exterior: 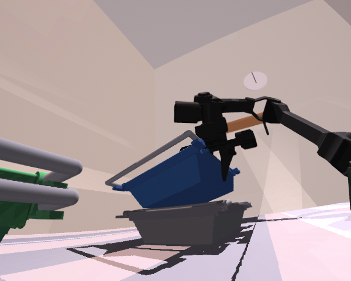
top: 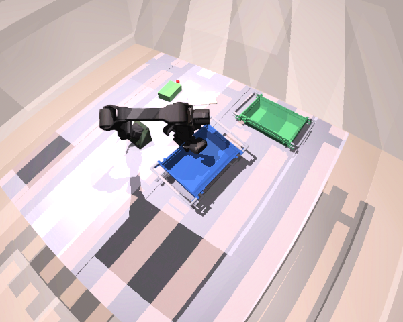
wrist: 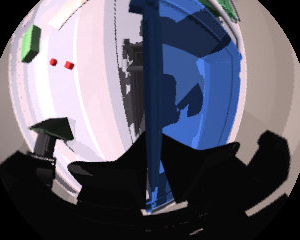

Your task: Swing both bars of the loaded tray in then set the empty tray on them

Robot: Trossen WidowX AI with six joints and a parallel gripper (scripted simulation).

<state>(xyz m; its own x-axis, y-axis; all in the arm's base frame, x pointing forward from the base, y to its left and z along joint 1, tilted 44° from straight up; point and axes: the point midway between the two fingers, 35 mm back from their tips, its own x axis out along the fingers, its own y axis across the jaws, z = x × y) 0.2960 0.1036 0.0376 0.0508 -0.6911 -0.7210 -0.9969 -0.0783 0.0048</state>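
Right now the blue tray is 8 cm ahead of my gripper tip and 1 cm above it. Also, from my gripper tip: flat plate 27 cm behind, 36 cm to the left, 11 cm below; green box 44 cm behind, 28 cm to the left, 9 cm below.
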